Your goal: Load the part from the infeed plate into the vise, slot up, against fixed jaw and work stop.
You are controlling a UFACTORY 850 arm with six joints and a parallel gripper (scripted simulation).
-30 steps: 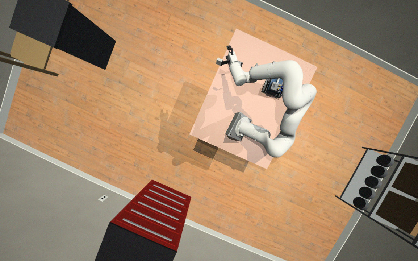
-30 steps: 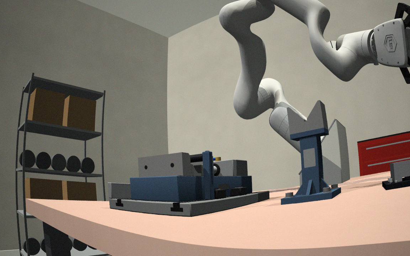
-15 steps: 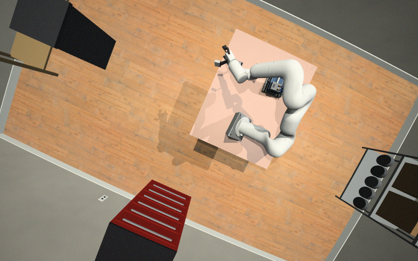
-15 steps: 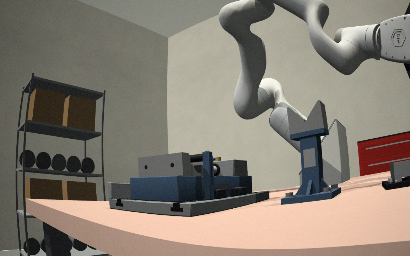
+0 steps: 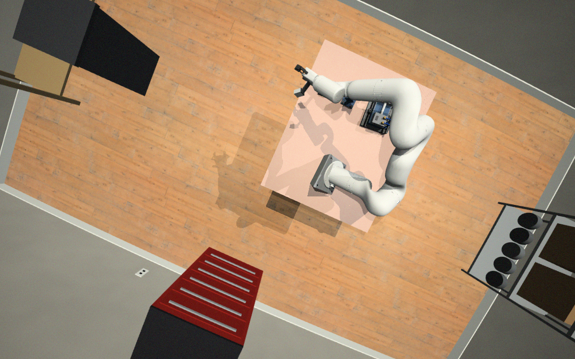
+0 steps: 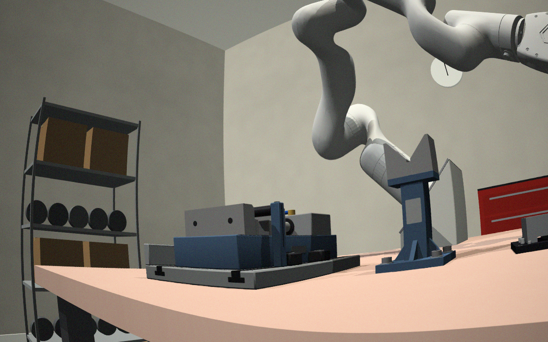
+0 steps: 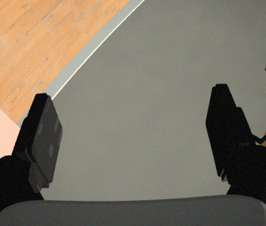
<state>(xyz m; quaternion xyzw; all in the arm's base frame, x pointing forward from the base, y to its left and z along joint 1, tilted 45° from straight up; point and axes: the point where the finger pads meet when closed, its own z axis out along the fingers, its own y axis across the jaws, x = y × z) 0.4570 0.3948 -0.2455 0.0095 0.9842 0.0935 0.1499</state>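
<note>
My hand is 7 cm short of the part, 18 cm to the left of it and 23 cm above it. The rest, counted from my hand: cylinder rod 8 cm ahead, 58 cm to the right, 17 cm below; then black infeed plate 7 cm ahead, 18 cm to the right, 24 cm below; then work stop rod 17 cm ahead, 53 cm to the right, 16 cm below.
</note>
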